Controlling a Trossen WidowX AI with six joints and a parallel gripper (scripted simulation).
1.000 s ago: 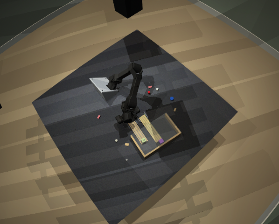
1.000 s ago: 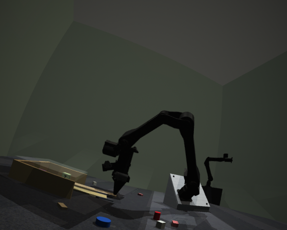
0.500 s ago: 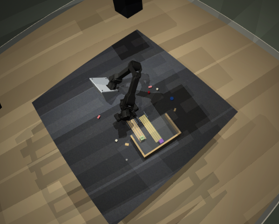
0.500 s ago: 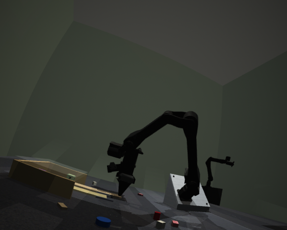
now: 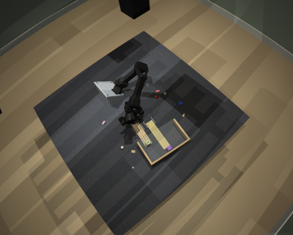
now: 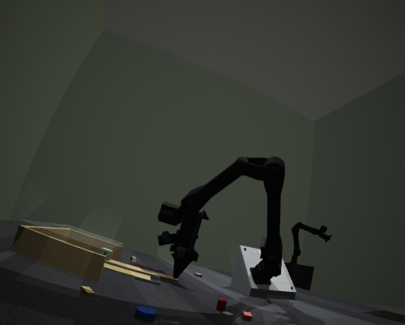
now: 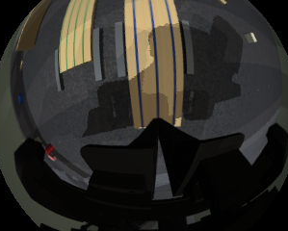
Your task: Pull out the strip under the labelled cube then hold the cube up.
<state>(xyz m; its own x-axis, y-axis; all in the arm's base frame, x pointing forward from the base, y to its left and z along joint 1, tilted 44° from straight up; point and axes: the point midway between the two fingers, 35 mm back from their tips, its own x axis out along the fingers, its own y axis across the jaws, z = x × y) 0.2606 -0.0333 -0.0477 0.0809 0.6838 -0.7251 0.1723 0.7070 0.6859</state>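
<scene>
My gripper tip is 11 cm short of the tan strip and 2 cm to the left of it. The rest, counted from my gripper tip: blue disc: 15 cm ahead, 36 cm to the left; red cylinder: 2 cm behind, 27 cm to the left, 1 cm above; labelled cube: 21 cm ahead, 4 cm to the right, 2 cm above.
</scene>
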